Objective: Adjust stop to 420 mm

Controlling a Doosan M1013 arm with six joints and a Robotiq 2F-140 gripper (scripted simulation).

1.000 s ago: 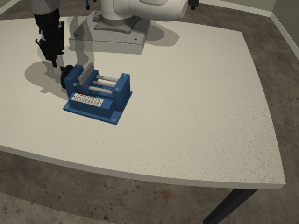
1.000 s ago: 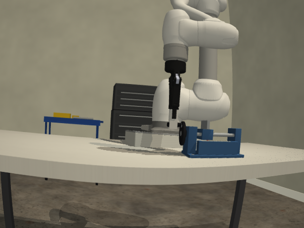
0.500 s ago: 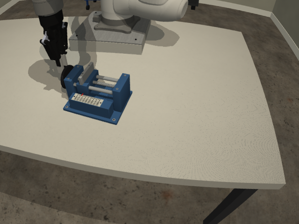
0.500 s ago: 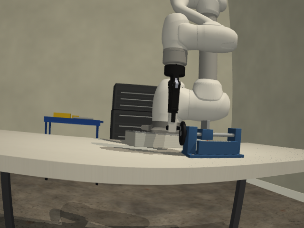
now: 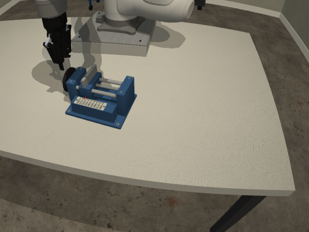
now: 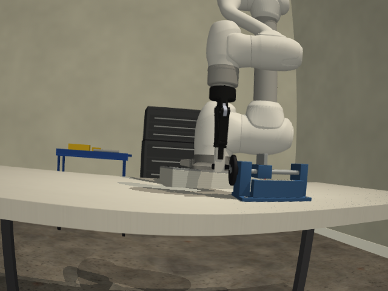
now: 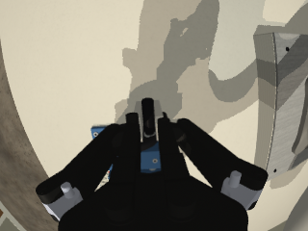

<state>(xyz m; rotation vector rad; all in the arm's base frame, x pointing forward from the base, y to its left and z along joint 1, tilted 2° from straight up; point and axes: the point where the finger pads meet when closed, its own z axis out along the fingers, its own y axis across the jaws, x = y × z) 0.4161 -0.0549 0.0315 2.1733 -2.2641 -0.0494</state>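
Now: hand 11 cm to the right of the stop block, 4 cm short of it and 1 cm above it. From my hand the other things lie so: black handwheel: 2 cm to the left, 2 cm below, 1 cm ahead.
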